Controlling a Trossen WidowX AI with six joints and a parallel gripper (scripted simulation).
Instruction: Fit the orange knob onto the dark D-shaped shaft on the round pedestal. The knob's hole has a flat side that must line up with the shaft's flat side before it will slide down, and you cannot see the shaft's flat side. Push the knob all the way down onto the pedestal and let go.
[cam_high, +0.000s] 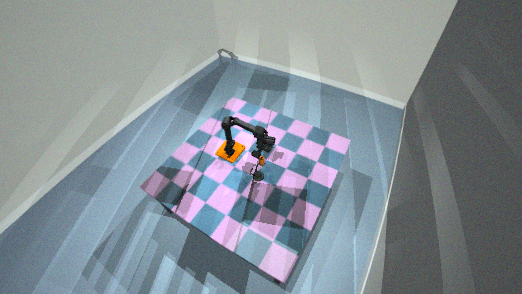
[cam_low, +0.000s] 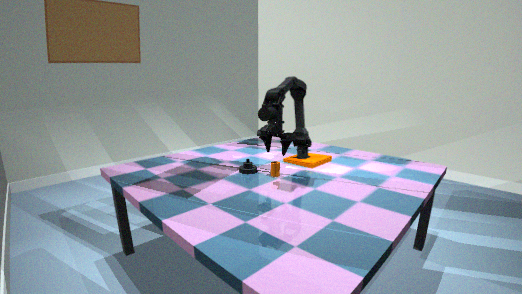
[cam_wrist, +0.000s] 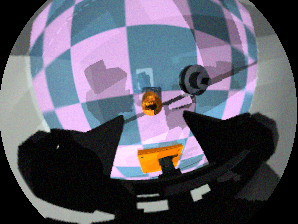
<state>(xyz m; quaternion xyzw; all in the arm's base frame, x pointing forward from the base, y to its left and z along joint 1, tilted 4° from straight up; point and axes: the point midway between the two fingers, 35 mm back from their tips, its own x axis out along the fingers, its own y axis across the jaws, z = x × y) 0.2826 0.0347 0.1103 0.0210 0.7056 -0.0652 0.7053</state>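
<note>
Now: gripper tip 7 cm above the orange knob. From my gripper tip the other things lie so: dark round pedestal: 14 cm to the right, 7 cm below, 3 cm ahead.
</note>
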